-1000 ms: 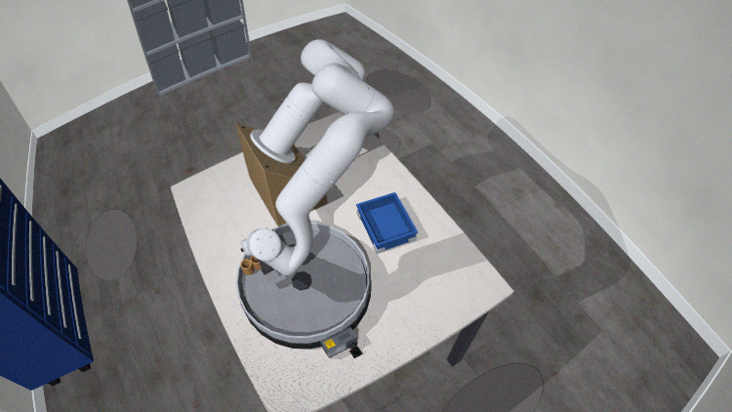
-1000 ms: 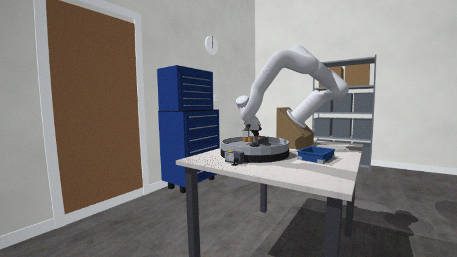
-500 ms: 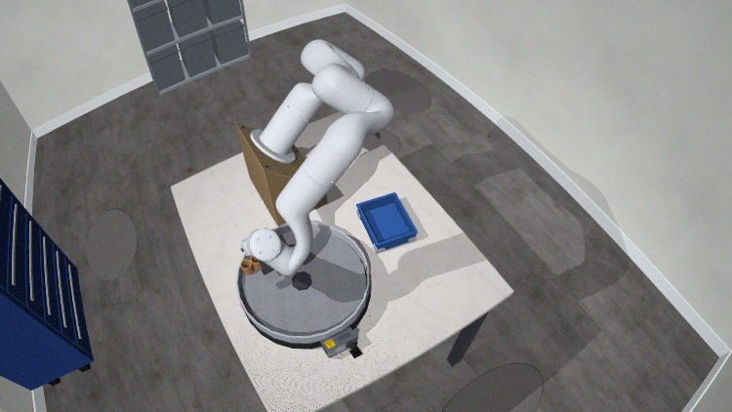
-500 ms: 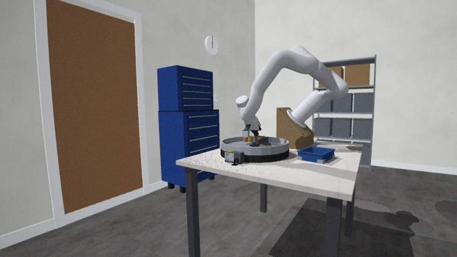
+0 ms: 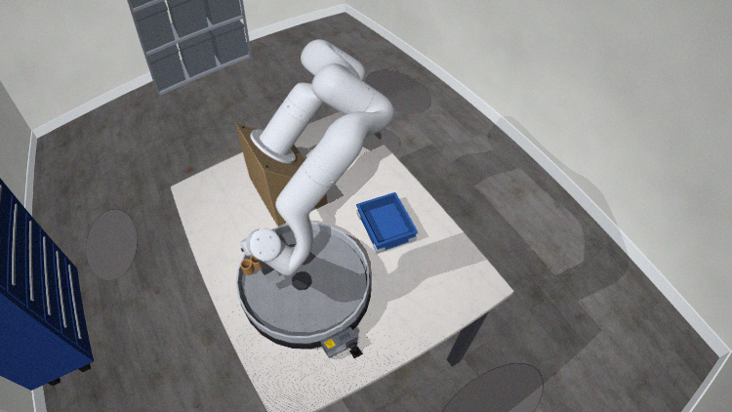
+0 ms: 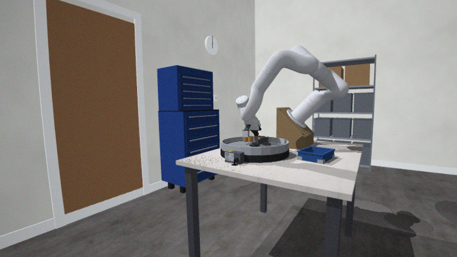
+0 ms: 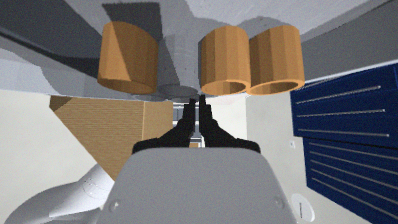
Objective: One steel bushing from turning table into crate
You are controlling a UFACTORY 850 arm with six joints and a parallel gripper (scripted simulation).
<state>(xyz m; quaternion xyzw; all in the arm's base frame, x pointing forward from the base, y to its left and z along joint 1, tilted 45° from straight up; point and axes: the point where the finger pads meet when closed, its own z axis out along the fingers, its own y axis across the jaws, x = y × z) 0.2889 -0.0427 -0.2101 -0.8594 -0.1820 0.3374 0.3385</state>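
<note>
My hand is 6 cm short of the blue crate, 44 cm to the right of it and 8 cm above it. Round my hand: grey turning table: 17 cm ahead, 9 cm to the left, 5 cm below.
</note>
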